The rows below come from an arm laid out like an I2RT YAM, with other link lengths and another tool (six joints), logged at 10 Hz.
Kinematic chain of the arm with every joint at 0, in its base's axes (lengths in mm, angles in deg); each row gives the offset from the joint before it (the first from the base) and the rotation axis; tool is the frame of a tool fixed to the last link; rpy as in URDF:
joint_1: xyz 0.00 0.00 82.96 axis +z
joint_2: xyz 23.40 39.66 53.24 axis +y
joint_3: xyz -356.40 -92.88 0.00 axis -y
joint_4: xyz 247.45 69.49 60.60 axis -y
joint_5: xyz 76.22 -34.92 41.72 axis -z
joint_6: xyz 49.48 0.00 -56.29 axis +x
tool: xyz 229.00 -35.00 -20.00 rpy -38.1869 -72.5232 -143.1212
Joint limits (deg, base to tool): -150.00..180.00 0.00..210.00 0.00..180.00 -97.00..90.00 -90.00..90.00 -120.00..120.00
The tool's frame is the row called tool.
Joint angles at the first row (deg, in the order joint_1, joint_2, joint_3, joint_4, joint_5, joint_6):
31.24 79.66 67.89 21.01 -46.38 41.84
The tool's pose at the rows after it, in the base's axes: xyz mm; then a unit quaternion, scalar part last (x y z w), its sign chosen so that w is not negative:
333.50 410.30 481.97 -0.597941 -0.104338 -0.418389 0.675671
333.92 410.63 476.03 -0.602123 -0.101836 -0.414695 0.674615
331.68 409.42 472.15 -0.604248 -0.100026 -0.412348 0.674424
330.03 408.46 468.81 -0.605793 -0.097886 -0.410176 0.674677
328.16 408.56 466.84 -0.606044 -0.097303 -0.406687 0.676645
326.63 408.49 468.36 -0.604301 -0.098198 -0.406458 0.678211
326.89 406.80 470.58 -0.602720 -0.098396 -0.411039 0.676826
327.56 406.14 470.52 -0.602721 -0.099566 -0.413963 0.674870
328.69 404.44 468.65 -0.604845 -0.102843 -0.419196 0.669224
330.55 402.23 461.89 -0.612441 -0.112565 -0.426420 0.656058
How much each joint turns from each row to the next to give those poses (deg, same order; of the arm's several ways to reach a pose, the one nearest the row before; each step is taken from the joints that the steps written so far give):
0.30 0.56 -0.09 -0.09 -0.28 0.08
0.00 0.11 -0.54 0.00 -0.01 0.09
0.01 -0.39 -0.84 0.16 0.00 0.16
-0.01 -0.29 -0.78 0.35 0.00 0.27
-0.02 -0.06 -0.55 0.58 -0.30 0.44
0.02 -0.14 -0.11 0.31 -0.14 0.19
-0.03 -0.34 0.01 -0.17 0.33 -0.31
0.00 -0.10 0.04 -0.30 0.19 -0.48
-0.04 -0.24 0.17 -1.21 0.32 -1.31
-0.02 -0.20 0.74 -3.31 0.37 -3.16

